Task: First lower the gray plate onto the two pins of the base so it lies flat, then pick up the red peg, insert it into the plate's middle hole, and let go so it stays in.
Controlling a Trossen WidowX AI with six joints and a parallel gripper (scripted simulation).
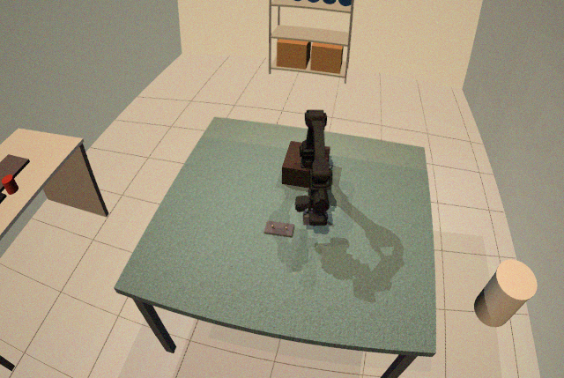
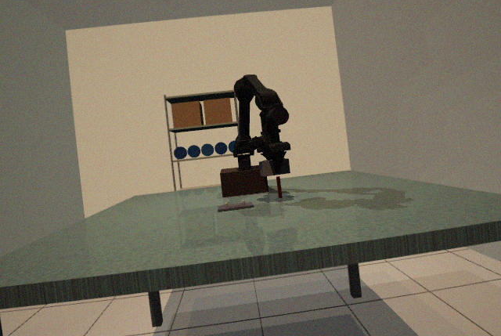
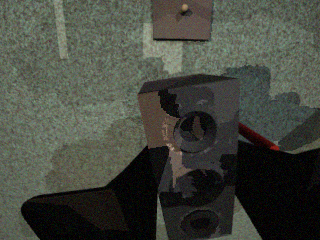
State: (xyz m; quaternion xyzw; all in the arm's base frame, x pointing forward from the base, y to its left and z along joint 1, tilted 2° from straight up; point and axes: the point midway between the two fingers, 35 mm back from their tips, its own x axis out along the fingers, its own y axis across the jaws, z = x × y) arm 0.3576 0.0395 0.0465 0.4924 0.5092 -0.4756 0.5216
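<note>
My gripper tip is 30 mm past the base, 150 mm to the left of it and 100 mm above it. Round my gripper tip: red peg 110 mm behind, 40 mm to the left, 70 mm below; then gray plate 30 mm above.
</note>
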